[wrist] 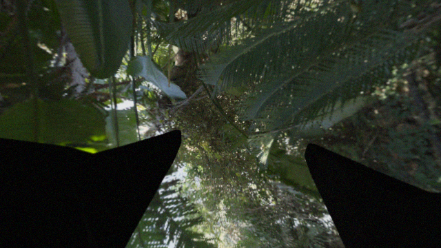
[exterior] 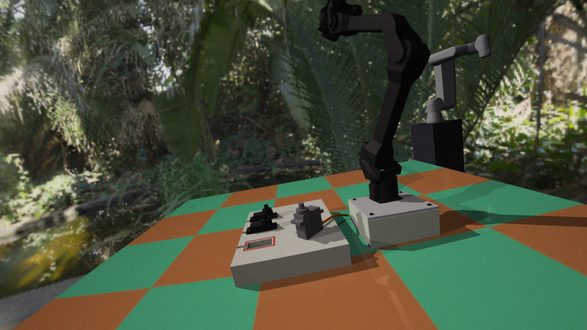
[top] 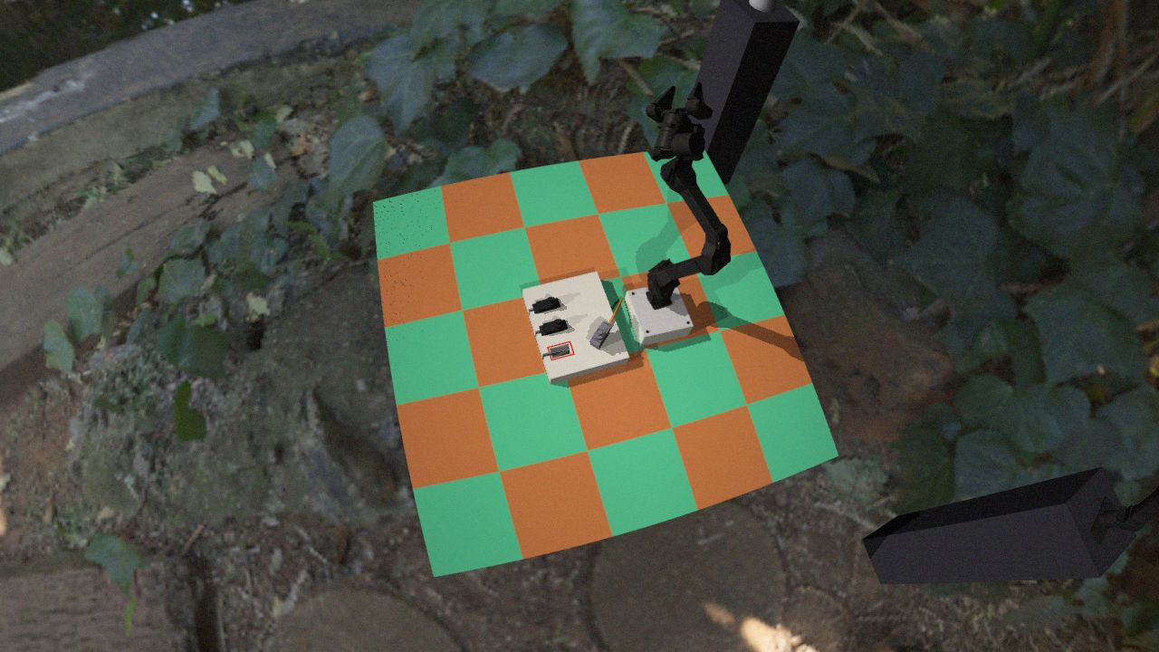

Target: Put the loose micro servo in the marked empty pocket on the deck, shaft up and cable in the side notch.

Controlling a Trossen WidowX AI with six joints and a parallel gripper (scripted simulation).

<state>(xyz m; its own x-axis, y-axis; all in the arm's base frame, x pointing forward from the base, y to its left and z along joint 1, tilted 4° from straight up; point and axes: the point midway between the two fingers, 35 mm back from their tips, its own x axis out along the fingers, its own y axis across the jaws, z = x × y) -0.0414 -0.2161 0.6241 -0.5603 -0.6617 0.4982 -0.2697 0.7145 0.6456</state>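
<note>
My gripper tip is now 310 mm short of the pale deck block, 270 mm to the right of it and 660 mm above it.
</note>
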